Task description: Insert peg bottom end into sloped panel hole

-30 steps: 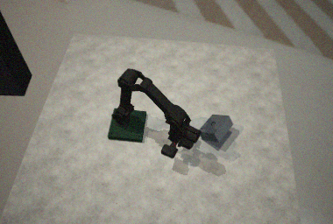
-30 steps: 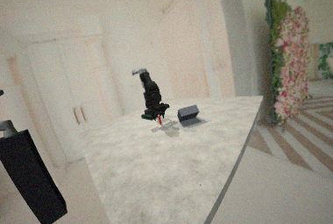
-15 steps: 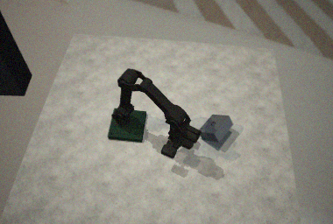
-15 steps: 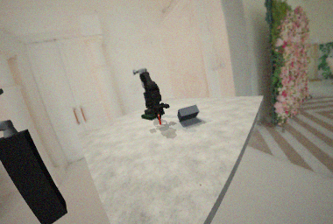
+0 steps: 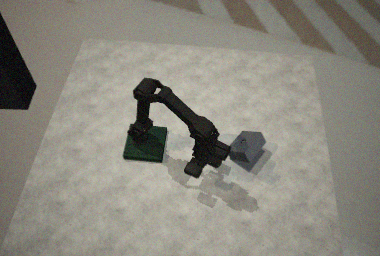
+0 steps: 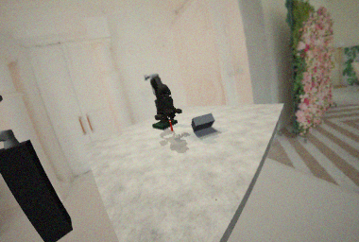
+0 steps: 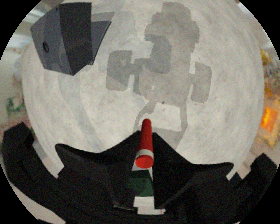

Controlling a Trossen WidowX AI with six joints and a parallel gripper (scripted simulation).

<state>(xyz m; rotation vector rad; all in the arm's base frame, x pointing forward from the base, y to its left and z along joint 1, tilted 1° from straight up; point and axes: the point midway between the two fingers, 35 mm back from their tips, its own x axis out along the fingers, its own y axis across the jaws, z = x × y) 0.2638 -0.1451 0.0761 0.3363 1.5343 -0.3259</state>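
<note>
The grey sloped panel lies 200 mm ahead of my gripper tip, 100 mm to the left of it and 10 mm below it. The rest, counted from my gripper tip: red peg (20 mm above).
</note>
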